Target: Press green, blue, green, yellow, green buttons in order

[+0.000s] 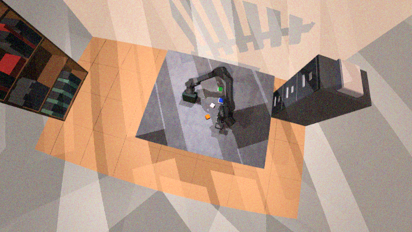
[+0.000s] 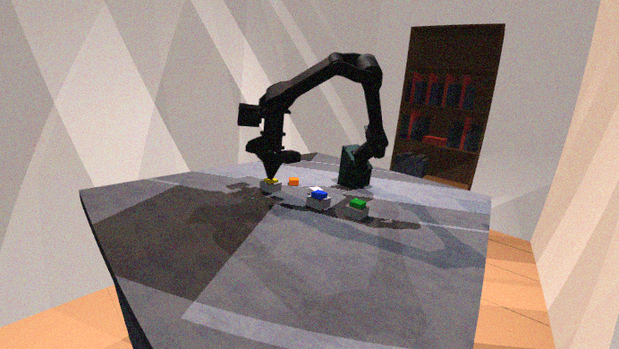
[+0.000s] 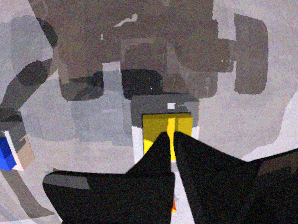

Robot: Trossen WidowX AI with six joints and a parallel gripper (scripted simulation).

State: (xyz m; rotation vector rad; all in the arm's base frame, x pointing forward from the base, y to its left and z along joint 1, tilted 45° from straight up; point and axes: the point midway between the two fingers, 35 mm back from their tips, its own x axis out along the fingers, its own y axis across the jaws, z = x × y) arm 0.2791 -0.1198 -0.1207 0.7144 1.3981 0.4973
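Now: gripper tip 10 mm above the yellow button. The rest, counted from my gripper tip: blue button 180 mm to the left; orange block 100 mm behind, 20 mm to the left, 20 mm below; white block 70 mm behind, 120 mm to the left, 20 mm below.
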